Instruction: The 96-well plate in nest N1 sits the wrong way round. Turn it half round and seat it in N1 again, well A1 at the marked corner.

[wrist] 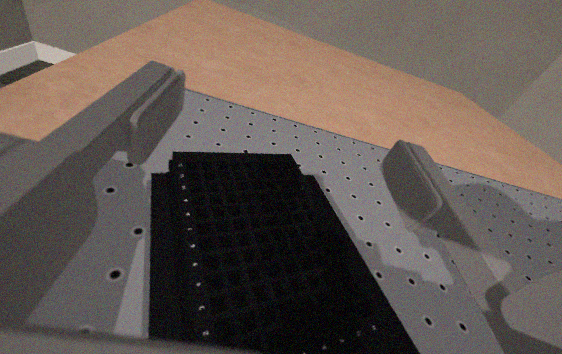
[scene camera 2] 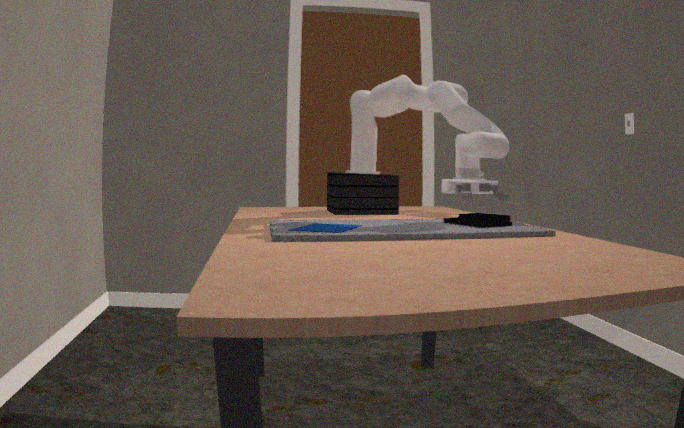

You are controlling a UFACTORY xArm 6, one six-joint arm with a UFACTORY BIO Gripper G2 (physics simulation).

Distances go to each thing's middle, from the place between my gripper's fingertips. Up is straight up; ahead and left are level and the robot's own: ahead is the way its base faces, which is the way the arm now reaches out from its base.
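Labels:
There is the black 96-well plate (wrist: 259, 258), now 6 cm below my hand and 2 cm behind it.

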